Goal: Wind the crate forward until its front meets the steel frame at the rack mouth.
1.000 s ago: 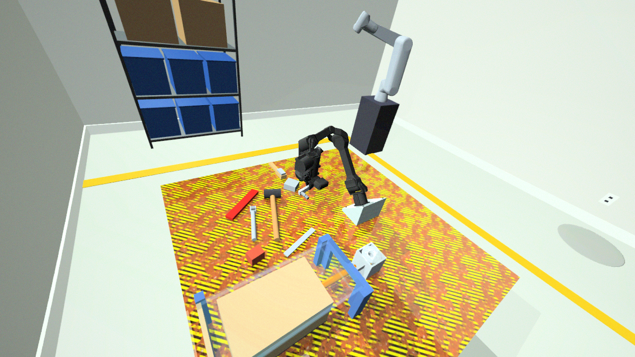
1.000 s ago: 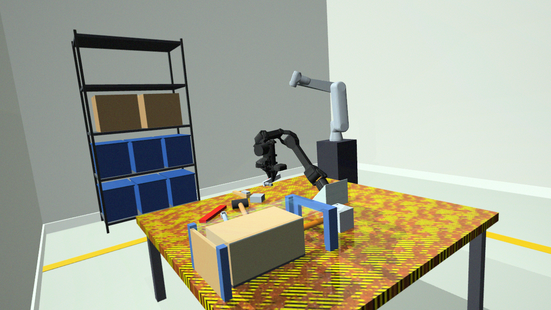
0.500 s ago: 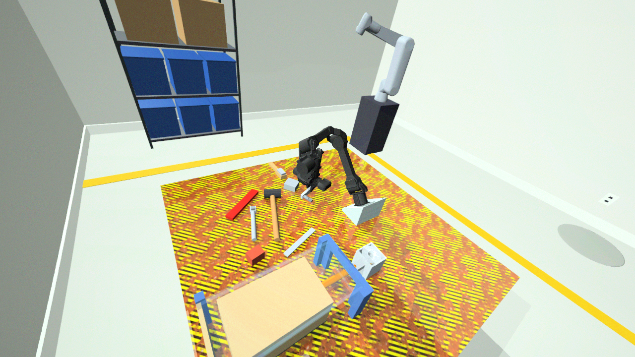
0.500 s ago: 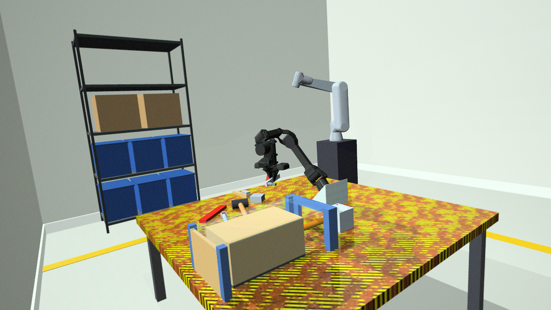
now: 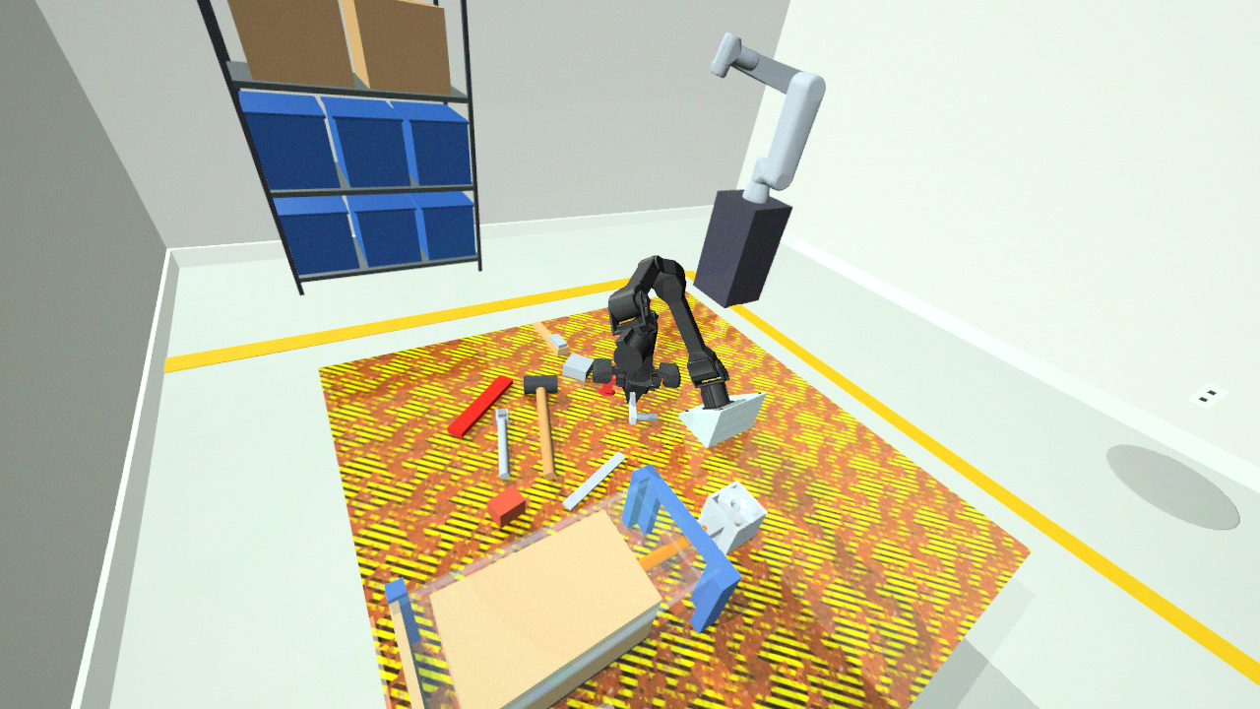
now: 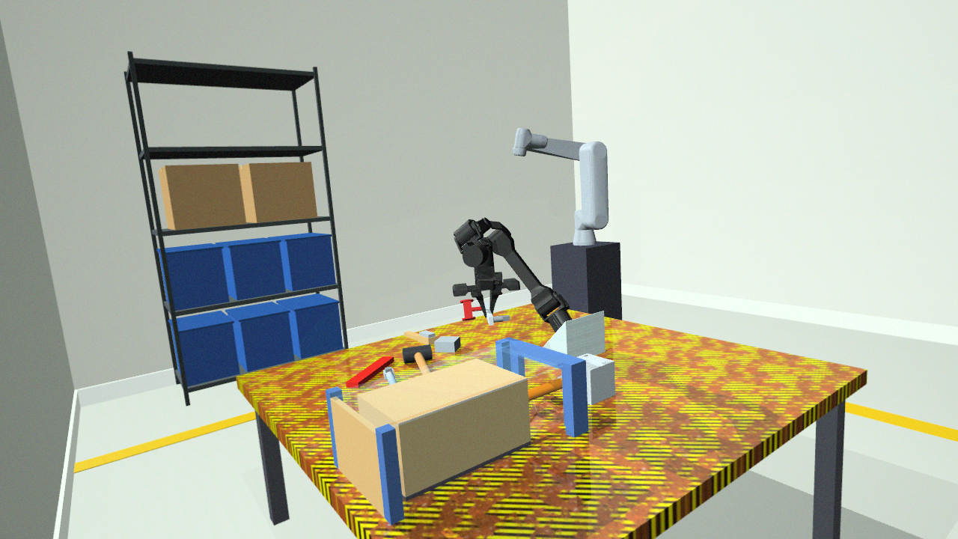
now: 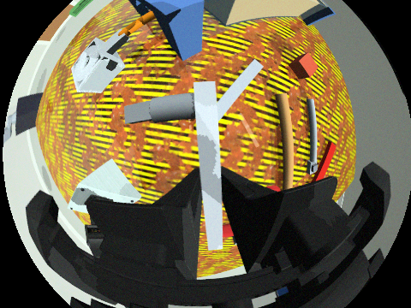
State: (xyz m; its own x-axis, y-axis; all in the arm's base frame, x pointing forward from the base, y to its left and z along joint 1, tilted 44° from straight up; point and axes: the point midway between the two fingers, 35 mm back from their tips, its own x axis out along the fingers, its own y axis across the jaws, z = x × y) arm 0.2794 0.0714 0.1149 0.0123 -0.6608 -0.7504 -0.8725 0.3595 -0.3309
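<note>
The winch handle is 20 mm to the right of my gripper tip and 10 mm above it. The rest, counted from my gripper tip: red grip: 10 mm ahead, 60 mm to the right, 10 mm above; then blue steel frame: 60 mm ahead, 280 mm to the left, 70 mm below; then grey flat bar: 90 mm ahead, 40 mm to the left, 180 mm below.
</note>
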